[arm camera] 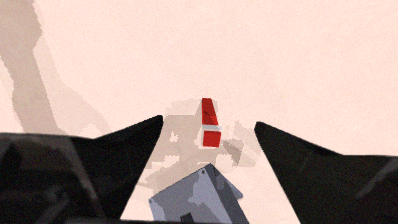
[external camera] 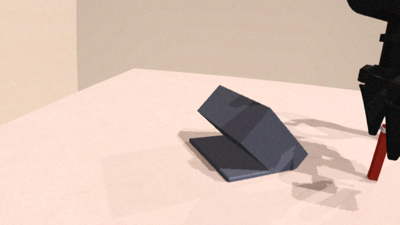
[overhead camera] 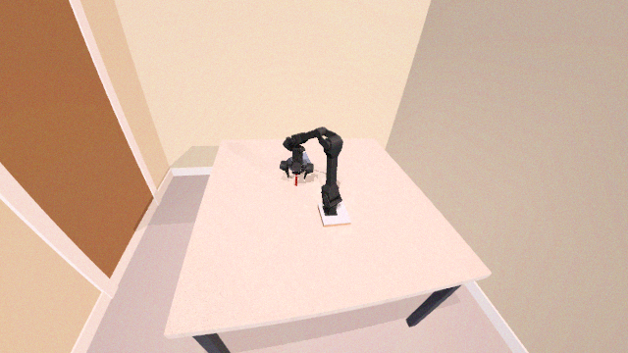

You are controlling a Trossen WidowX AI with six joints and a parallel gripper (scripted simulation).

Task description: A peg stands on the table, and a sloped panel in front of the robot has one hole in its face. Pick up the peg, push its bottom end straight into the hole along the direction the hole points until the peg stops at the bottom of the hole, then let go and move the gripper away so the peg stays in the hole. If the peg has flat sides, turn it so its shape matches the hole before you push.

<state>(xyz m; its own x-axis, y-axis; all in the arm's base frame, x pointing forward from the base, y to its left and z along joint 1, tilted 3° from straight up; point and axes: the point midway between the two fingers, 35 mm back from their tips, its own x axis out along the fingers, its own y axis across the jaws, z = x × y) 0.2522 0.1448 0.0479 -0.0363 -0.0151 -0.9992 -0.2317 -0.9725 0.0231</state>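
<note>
Now: gripper tip 18 cm short of the sloped grey-blue panel, 4 cm to the left of it and 1 cm above it. Also, from my gripper tip: red peg 1 cm above; thin grey base plate 19 cm ahead, 4 cm to the right, 5 cm below.
</note>
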